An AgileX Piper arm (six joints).
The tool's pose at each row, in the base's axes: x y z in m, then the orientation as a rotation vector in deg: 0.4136 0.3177 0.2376 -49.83 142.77 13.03; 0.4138 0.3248 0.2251 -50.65 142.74 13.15; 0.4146 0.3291 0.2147 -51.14 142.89 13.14; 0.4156 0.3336 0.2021 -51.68 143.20 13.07; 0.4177 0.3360 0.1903 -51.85 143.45 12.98; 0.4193 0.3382 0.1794 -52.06 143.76 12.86; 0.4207 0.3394 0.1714 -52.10 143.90 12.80; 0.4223 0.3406 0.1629 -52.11 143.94 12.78; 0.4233 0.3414 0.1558 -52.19 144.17 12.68; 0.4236 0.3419 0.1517 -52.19 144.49 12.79; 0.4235 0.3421 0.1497 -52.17 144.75 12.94; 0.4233 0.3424 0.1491 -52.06 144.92 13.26; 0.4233 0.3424 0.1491 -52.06 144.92 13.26
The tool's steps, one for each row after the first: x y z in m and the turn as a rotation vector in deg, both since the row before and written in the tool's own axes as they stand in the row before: 0.0023 0.0055 0.0131 -0.30 0.21 -0.51; 0.0022 0.0029 0.0107 -0.15 0.29 -0.27; 0.0030 0.0029 0.0128 -0.16 0.47 -0.26; 0.0029 0.0005 0.0119 -0.03 0.30 -0.05; 0.0029 0.0007 0.0108 -0.04 0.37 -0.06; 0.0022 0.0001 0.0079 0.00 0.15 0.01; 0.0022 -0.0001 0.0084 0.00 0.04 0.00; 0.0022 0.0000 0.0069 0.00 0.25 0.00; 0.0014 0.0002 0.0039 -0.14 0.27 0.12; 0.0009 0.0002 0.0018 -0.15 0.20 0.12; 0.0002 0.0004 0.0006 -0.23 0.06 0.18; 0.0000 0.0000 0.0000 0.00 0.00 0.00
